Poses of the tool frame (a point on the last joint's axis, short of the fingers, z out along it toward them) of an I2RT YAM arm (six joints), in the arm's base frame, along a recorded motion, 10 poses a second.
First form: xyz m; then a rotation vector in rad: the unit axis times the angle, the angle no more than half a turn.
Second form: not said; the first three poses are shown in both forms.
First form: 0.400, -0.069, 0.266, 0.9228, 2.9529, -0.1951
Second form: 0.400, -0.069, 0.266, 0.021, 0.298, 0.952, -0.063
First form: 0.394, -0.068, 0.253, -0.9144, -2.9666, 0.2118
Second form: 0.394, -0.068, 0.253, 0.015, -0.294, -0.953, 0.068
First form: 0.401, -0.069, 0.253, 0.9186, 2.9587, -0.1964
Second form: 0.401, -0.069, 0.253, 0.019, 0.296, 0.953, -0.063
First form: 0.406, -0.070, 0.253, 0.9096, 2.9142, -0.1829
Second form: 0.406, -0.070, 0.253, 0.042, 0.297, 0.952, -0.060
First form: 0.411, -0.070, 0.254, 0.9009, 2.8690, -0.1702
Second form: 0.411, -0.070, 0.254, 0.065, 0.298, 0.951, -0.056
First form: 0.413, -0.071, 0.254, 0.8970, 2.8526, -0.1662
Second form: 0.413, -0.071, 0.254, 0.073, 0.299, 0.950, -0.055
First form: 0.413, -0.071, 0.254, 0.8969, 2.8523, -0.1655
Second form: 0.413, -0.071, 0.254, 0.073, 0.299, 0.950, -0.055
